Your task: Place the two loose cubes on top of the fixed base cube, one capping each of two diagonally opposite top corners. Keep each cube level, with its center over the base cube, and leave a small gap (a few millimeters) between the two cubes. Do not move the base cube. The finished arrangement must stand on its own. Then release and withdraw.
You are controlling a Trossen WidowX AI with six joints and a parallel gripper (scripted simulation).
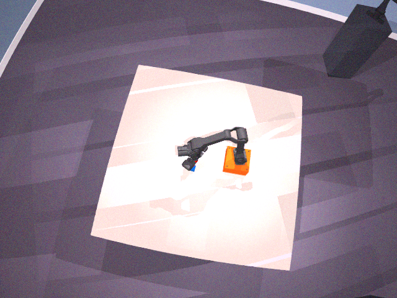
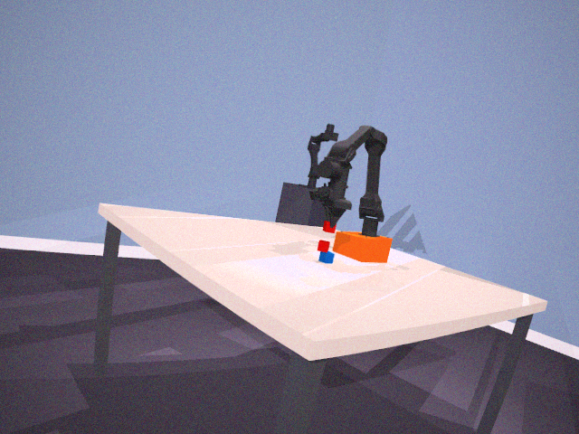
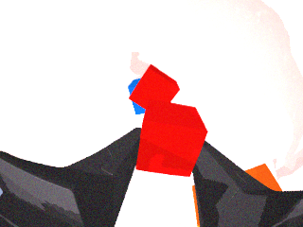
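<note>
Now: the blue cube 10 cm below my gripper tip, 2 cm to the left of it and 1 cm ahead of it.
</note>
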